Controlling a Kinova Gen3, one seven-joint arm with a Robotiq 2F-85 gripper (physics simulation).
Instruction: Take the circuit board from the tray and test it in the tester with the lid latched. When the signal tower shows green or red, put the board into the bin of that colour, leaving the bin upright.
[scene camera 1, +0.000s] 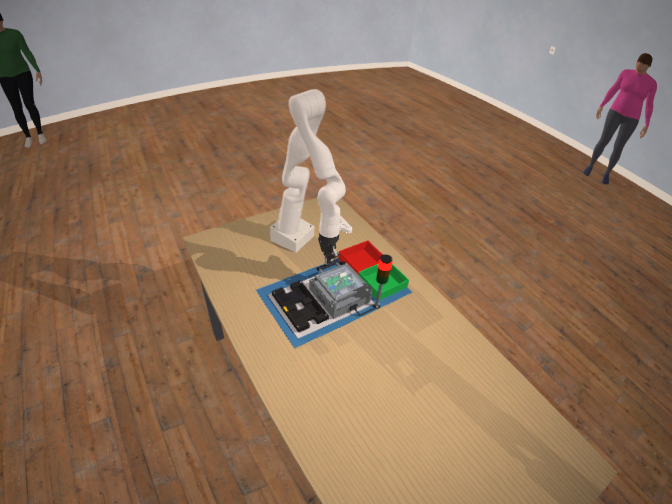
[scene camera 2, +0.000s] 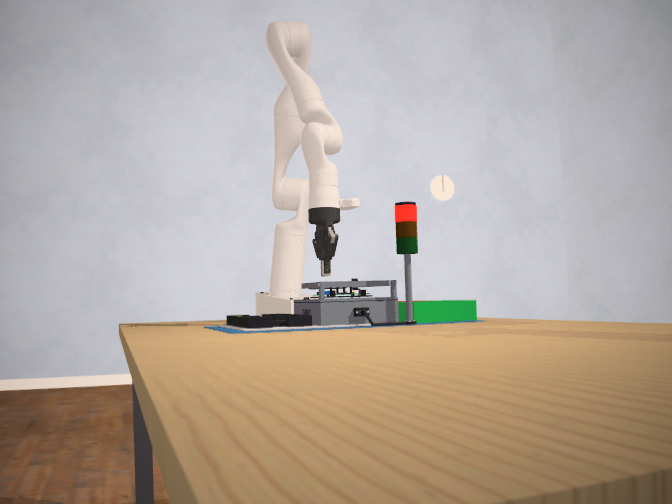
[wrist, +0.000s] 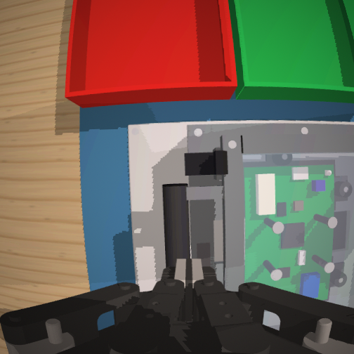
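The circuit board (scene camera 1: 339, 281) (scene camera 2: 347, 293) (wrist: 317, 205) lies inside the grey tester (scene camera 1: 347, 307) (scene camera 2: 336, 313) (wrist: 232, 200), under its clear lid, which is down. The lid's latching is hard to tell. My gripper (scene camera 1: 328, 263) (scene camera 2: 325, 270) (wrist: 188, 274) is shut and empty, above the robot-side edge of the tester, near a black cylindrical bar (wrist: 176, 220). The signal tower (scene camera 1: 384, 266) (scene camera 2: 406, 227) glows red at the top. The red bin (scene camera 1: 359, 257) (wrist: 150, 50) and green bin (scene camera 1: 386, 290) (scene camera 2: 445, 310) (wrist: 295, 50) stand upright. The black tray (scene camera 1: 287, 295) (scene camera 2: 244, 321) shows no board.
The tray, tester and bins stand on a blue mat (scene camera 1: 297, 342) (wrist: 102, 200) on the wooden table (scene camera 1: 379, 423) (scene camera 2: 379, 390). The tower's pole stands beside the green bin, with a cable (scene camera 1: 366, 313) (scene camera 2: 379, 324) running to the tester. Two people stand far off.
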